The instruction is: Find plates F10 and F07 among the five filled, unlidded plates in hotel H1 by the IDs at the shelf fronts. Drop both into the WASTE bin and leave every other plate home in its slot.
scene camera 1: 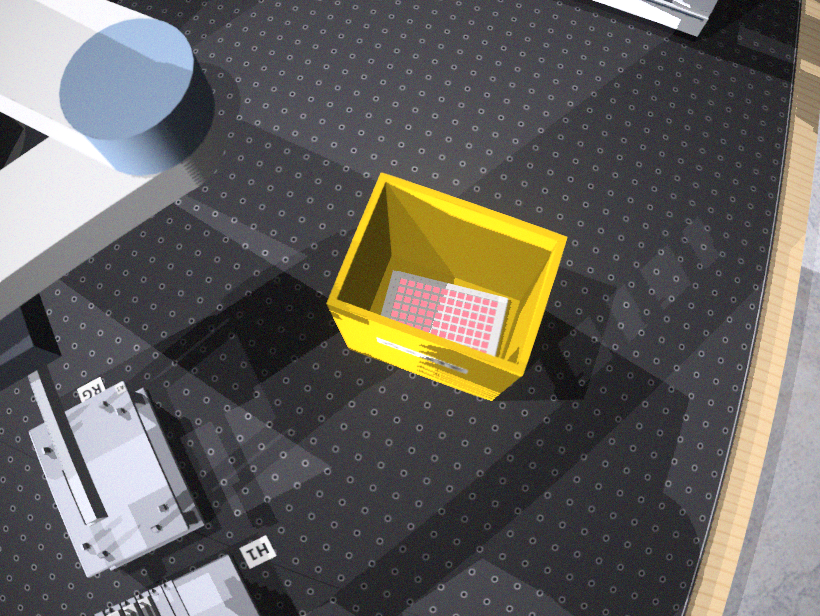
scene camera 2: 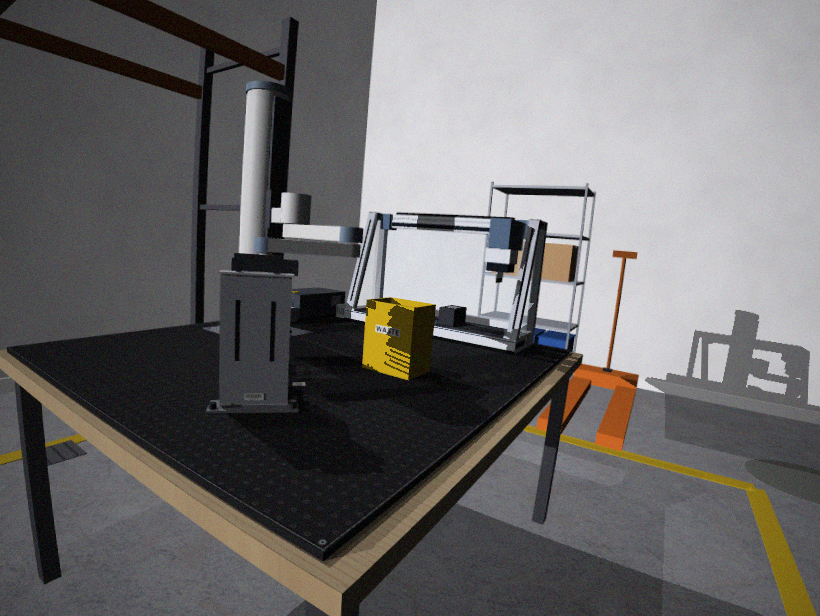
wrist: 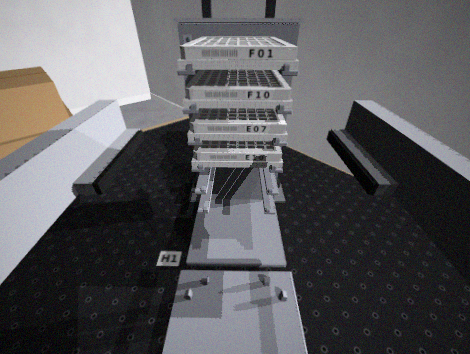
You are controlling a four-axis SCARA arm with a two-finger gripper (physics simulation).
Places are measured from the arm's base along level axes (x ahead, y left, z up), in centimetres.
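Where they show: gripper, fingertip midpoint: point(scene camera 1: 31, 554) point(wrist: 235, 119).
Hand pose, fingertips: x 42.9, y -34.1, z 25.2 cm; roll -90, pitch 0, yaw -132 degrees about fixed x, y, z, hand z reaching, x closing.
Things, the pixels of their top centre, and the offset from my fingertips. "spot": a spot on its surface instead.
- Hotel H1, surface spot: point(scene camera 1: 218, 586) spot: dx +9.3, dy -2.6, dz -23.2 cm
- plate F01, top centre: point(wrist: 238, 40) dx +9.2, dy -8.7, dz +2.6 cm
- plate F10, top centre: point(wrist: 237, 72) dx +9.2, dy -8.7, dz -0.2 cm
- plate E07, top centre: point(wrist: 237, 101) dx +9.2, dy -8.7, dz -3.0 cm
- plate E10, top centre: point(wrist: 237, 125) dx +9.2, dy -8.7, dz -5.8 cm
- plate with pink wells, top centre: point(scene camera 1: 441, 320) dx +21.9, dy +31.5, dz -21.9 cm
- yellow WASTE bin, top centre: point(scene camera 1: 449, 269) point(scene camera 2: 401, 302) dx +21.7, dy +31.5, dz -4.0 cm
- H1 label, surface spot: point(scene camera 1: 257, 551) point(wrist: 169, 258) spot: dx +11.8, dy +2.3, dz -23.9 cm
- dark block, surface spot: point(scene camera 2: 452, 315) spot: dx +12.9, dy +85.6, dz -14.6 cm
Hotel H1 point(wrist: 272, 252) point(scene camera 1: 218, 586) stands ahead in the wrist view. From the top it holds plate F01 point(wrist: 230, 53), plate F10 point(wrist: 230, 94), plate E07 point(wrist: 227, 128) and plate E10 point(wrist: 225, 156); empty rails show below them. My gripper point(wrist: 235, 119) is open and empty, its two fingers wide apart on either side of the view, in front of the hotel. In scene camera 1 one finger point(scene camera 1: 66, 450) is over the RG stand. A plate with pink wells point(scene camera 1: 447, 311) lies inside the yellow WASTE bin point(scene camera 1: 424, 374) point(scene camera 2: 418, 344); its ID is hidden.
The RG stand point(scene camera 1: 142, 464) point(wrist: 235, 325) with small pins is directly in front of the hotel. The H1 label point(scene camera 1: 257, 551) point(wrist: 169, 258) lies beside the hotel. A gantry frame point(scene camera 2: 536, 265) and a dark block point(scene camera 2: 452, 315) stand behind the bin. The wooden table edge point(scene camera 1: 749, 411) is at the right.
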